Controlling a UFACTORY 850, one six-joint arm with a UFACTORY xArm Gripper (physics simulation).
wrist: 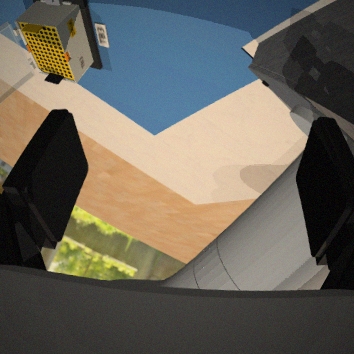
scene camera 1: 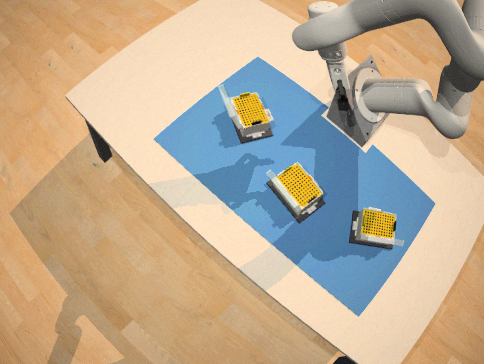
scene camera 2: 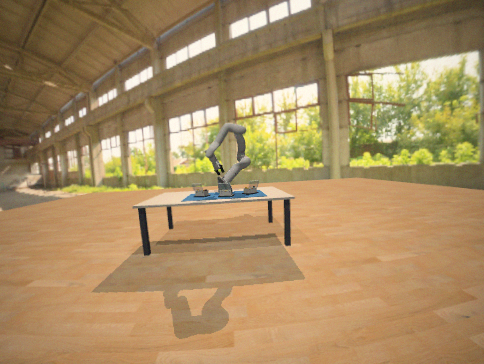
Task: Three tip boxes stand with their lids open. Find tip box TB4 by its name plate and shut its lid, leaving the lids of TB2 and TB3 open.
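Observation:
Three tip boxes with yellow perforated racks stand on the blue mat point(scene camera 1: 182, 137) point(wrist: 165, 75) with clear lids raised: one box point(scene camera 1: 251, 111) point(scene camera 2: 201, 190) at the upper left in scene camera 1, one box point(scene camera 1: 300, 185) point(scene camera 2: 225, 190) in the middle, and one box point(scene camera 1: 379, 224) point(scene camera 2: 251, 189) at the lower right. Their name plates are too small to read in the scene views. A box point(wrist: 57, 47) shows at the wrist view's upper left; its white name plate point(wrist: 101, 35) is sideways and not clearly legible. My gripper point(scene camera 1: 344, 106) point(scene camera 2: 220, 171) point(wrist: 190, 140) is open and empty, high near the arm's base, away from the boxes.
The arm's base plate point(scene camera 1: 369, 136) stands at the mat's edge on the pale table point(scene camera 1: 115, 95) point(scene camera 2: 165, 200). The arm's own link point(wrist: 255, 235) crosses the lower right of the wrist view. Shadows of the arm fall across the mat between the boxes.

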